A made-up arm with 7 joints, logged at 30 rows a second.
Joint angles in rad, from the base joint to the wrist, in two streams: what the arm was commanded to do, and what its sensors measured. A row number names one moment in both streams.
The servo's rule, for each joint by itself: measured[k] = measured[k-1] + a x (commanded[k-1-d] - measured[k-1]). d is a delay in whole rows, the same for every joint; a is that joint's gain. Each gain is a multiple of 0.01, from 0.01 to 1. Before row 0 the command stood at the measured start. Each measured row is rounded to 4 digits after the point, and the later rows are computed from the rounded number. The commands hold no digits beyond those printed.
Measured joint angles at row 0:
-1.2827, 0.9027, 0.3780, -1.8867, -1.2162, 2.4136, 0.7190
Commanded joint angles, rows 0 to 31:
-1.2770, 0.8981, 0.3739, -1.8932, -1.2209, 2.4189, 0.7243
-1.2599, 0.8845, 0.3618, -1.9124, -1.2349, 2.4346, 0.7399
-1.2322, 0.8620, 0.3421, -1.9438, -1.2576, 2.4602, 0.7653
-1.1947, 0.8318, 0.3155, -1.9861, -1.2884, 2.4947, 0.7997
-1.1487, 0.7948, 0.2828, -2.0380, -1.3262, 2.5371, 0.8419
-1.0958, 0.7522, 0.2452, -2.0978, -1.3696, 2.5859, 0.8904
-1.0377, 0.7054, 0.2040, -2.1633, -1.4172, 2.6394, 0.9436
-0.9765, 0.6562, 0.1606, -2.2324, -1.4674, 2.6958, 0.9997
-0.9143, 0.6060, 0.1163, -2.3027, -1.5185, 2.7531, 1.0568
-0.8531, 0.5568, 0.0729, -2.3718, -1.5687, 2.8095, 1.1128
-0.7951, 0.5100, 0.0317, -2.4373, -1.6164, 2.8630, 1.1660
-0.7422, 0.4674, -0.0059, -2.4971, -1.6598, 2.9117, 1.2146
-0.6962, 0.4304, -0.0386, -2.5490, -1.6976, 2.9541, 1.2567
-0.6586, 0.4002, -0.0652, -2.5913, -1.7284, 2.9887, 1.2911
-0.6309, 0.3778, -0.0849, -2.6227, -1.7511, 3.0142, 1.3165
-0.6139, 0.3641, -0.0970, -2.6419, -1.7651, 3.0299, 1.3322
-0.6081, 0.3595, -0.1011, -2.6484, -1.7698, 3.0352, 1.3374
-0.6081, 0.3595, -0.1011, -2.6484, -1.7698, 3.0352, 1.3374
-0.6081, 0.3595, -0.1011, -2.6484, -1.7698, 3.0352, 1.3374
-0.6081, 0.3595, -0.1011, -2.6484, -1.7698, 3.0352, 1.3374
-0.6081, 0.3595, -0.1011, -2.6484, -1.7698, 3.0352, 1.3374
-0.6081, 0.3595, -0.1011, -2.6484, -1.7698, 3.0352, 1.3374
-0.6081, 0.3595, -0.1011, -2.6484, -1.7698, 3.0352, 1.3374
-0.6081, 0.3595, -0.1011, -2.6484, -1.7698, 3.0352, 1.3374
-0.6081, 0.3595, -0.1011, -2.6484, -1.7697, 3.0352, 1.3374
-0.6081, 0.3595, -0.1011, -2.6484, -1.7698, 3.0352, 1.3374
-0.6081, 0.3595, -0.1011, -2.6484, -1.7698, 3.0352, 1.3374
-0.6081, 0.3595, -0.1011, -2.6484, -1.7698, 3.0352, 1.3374
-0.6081, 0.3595, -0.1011, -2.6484, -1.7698, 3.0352, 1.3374
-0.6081, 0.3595, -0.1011, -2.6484, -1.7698, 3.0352, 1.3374
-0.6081, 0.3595, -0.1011, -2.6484, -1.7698, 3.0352, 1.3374
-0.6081, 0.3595, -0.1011, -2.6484, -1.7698, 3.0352, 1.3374
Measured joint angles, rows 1 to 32:
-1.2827, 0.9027, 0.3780, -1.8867, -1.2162, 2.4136, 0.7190
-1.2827, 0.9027, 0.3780, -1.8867, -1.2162, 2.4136, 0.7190
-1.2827, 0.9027, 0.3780, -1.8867, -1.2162, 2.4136, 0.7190
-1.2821, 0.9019, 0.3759, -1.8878, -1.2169, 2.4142, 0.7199
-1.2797, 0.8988, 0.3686, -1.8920, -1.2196, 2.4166, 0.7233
-1.2745, 0.8922, 0.3548, -1.9008, -1.2253, 2.4218, 0.7304
-1.2657, 0.8813, 0.3344, -1.9153, -1.2348, 2.4305, 0.7422
-1.2528, 0.8657, 0.3076, -1.9362, -1.2485, 2.4433, 0.7591
-1.2355, 0.8453, 0.2752, -1.9637, -1.2667, 2.4604, 0.7814
-1.2137, 0.8201, 0.2382, -1.9976, -1.2893, 2.4819, 0.8090
-1.1876, 0.7906, 0.1978, -2.0375, -1.3160, 2.5076, 0.8414
-1.1575, 0.7574, 0.1554, -2.0826, -1.3464, 2.5371, 0.8780
-1.1240, 0.7213, 0.1125, -2.1318, -1.3797, 2.5698, 0.9179
-1.0878, 0.6833, 0.0705, -2.1837, -1.4152, 2.6050, 0.9601
-1.0498, 0.6444, 0.0308, -2.2370, -1.4519, 2.6418, 1.0034
-1.0109, 0.6059, -0.0053, -2.2900, -1.4888, 2.6793, 1.0465
-0.9721, 0.5689, -0.0364, -2.3412, -1.5247, 2.7164, 1.0881
-0.9346, 0.5345, -0.0616, -2.3891, -1.5587, 2.7521, 1.1269
-0.8993, 0.5038, -0.0800, -2.4321, -1.5897, 2.7854, 1.1618
-0.8673, 0.4778, -0.0910, -2.4689, -1.6167, 2.8154, 1.1917
-0.8388, 0.4565, -0.0963, -2.4994, -1.6397, 2.8418, 1.2165
-0.8134, 0.4390, -0.0988, -2.5247, -1.6592, 2.8650, 1.2371
-0.7908, 0.4247, -0.1000, -2.5457, -1.6758, 2.8854, 1.2542
-0.7707, 0.4130, -0.1006, -2.5632, -1.6899, 2.9034, 1.2683
-0.7528, 0.4034, -0.1009, -2.5777, -1.7019, 2.9192, 1.2800
-0.7369, 0.3955, -0.1010, -2.5897, -1.7121, 2.9331, 1.2898
-0.7227, 0.3890, -0.1011, -2.5997, -1.7208, 2.9454, 1.2979
-0.7101, 0.3837, -0.1011, -2.6080, -1.7281, 2.9562, 1.3046
-0.6989, 0.3793, -0.1011, -2.6149, -1.7344, 2.9657, 1.3102
-0.6889, 0.3757, -0.1011, -2.6206, -1.7397, 2.9740, 1.3148
-0.6800, 0.3728, -0.1011, -2.6253, -1.7442, 2.9813, 1.3186
-0.6721, 0.3704, -0.1011, -2.6292, -1.7480, 2.9878, 1.3218
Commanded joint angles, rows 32 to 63:
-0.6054, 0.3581, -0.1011, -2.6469, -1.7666, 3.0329, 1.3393
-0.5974, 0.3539, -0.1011, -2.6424, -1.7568, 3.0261, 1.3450
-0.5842, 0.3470, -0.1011, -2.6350, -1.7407, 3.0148, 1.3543
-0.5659, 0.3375, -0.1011, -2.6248, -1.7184, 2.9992, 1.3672
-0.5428, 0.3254, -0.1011, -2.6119, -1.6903, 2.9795, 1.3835
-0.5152, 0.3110, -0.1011, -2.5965, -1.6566, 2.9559, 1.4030
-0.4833, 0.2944, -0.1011, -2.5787, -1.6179, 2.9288, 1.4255
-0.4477, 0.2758, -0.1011, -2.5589, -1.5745, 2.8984, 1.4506
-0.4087, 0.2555, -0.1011, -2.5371, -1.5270, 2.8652, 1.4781
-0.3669, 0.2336, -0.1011, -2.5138, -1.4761, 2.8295, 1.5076
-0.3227, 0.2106, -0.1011, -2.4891, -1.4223, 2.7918, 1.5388
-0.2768, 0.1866, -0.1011, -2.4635, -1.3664, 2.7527, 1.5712
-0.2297, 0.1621, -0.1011, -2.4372, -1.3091, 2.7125, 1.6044
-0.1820, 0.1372, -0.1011, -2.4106, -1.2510, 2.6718, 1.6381
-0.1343, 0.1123, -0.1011, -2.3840, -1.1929, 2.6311, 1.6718
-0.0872, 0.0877, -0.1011, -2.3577, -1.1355, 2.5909, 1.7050
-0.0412, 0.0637, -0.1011, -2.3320, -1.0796, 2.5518, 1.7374
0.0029, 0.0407, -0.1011, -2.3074, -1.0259, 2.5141, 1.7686
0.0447, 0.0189, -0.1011, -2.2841, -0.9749, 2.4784, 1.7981
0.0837, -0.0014, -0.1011, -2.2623, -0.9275, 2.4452, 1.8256
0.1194, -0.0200, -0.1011, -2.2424, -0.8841, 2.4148, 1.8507
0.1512, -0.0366, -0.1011, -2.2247, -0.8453, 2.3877, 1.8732
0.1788, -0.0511, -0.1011, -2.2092, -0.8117, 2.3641, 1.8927
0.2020, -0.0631, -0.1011, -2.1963, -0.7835, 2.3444, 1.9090
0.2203, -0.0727, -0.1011, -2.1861, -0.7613, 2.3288, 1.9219
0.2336, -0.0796, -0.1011, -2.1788, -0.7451, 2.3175, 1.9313
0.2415, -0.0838, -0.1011, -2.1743, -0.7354, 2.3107, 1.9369
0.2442, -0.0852, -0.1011, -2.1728, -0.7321, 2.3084, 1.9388
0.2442, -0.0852, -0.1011, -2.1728, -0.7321, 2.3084, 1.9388
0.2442, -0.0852, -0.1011, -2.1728, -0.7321, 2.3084, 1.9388
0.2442, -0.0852, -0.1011, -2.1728, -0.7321, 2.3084, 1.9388
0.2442, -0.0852, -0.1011, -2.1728, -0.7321, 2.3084, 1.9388
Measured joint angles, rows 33 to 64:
-0.6651, 0.3684, -0.1011, -2.6325, -1.7513, 2.9935, 1.3245
-0.6588, 0.3668, -0.1011, -2.6352, -1.7541, 2.9985, 1.3267
-0.6532, 0.3655, -0.1011, -2.6374, -1.7565, 3.0029, 1.3285
-0.6479, 0.3642, -0.1011, -2.6390, -1.7580, 3.0065, 1.3303
-0.6423, 0.3623, -0.1011, -2.6396, -1.7578, 3.0089, 1.3328
-0.6359, 0.3595, -0.1011, -2.6388, -1.7552, 3.0096, 1.3365
-0.6282, 0.3555, -0.1011, -2.6364, -1.7497, 3.0084, 1.3417
-0.6188, 0.3501, -0.1011, -2.6322, -1.7408, 3.0049, 1.3488
-0.6074, 0.3431, -0.1011, -2.6261, -1.7282, 2.9990, 1.3580
-0.5937, 0.3343, -0.1011, -2.6180, -1.7117, 2.9906, 1.3695
-0.5776, 0.3238, -0.1011, -2.6080, -1.6911, 2.9795, 1.3833
-0.5590, 0.3115, -0.1011, -2.5959, -1.6665, 2.9658, 1.3994
-0.5379, 0.2975, -0.1011, -2.5819, -1.6379, 2.9494, 1.4178
-0.5142, 0.2819, -0.1011, -2.5661, -1.6056, 2.9305, 1.4384
-0.4881, 0.2647, -0.1011, -2.5487, -1.5697, 2.9092, 1.4610
-0.4597, 0.2462, -0.1011, -2.5297, -1.5306, 2.8856, 1.4854
-0.4292, 0.2266, -0.1011, -2.5095, -1.4887, 2.8599, 1.5114
-0.3968, 0.2060, -0.1011, -2.4882, -1.4443, 2.8324, 1.5387
-0.3627, 0.1847, -0.1011, -2.4660, -1.3980, 2.8034, 1.5670
-0.3273, 0.1629, -0.1011, -2.4432, -1.3502, 2.7732, 1.5960
-0.2910, 0.1409, -0.1011, -2.4201, -1.3016, 2.7421, 1.6253
-0.2541, 0.1189, -0.1011, -2.3970, -1.2526, 2.7105, 1.6547
-0.2169, 0.0972, -0.1011, -2.3741, -1.2038, 2.6787, 1.6838
-0.1799, 0.0761, -0.1011, -2.3517, -1.1558, 2.6470, 1.7122
-0.1435, 0.0558, -0.1011, -2.3301, -1.1092, 2.6159, 1.7396
-0.1080, 0.0366, -0.1011, -2.3095, -1.0646, 2.5857, 1.7656
-0.0739, 0.0187, -0.1011, -2.2903, -1.0224, 2.5567, 1.7900
-0.0415, 0.0022, -0.1011, -2.2726, -0.9832, 2.5294, 1.8124
-0.0112, -0.0125, -0.1011, -2.2567, -0.9475, 2.5040, 1.8326
0.0166, -0.0253, -0.1011, -2.2427, -0.9157, 2.4808, 1.8503
0.0416, -0.0361, -0.1011, -2.2308, -0.8882, 2.4601, 1.8653
0.0639, -0.0449, -0.1011, -2.2209, -0.8648, 2.4419, 1.8778

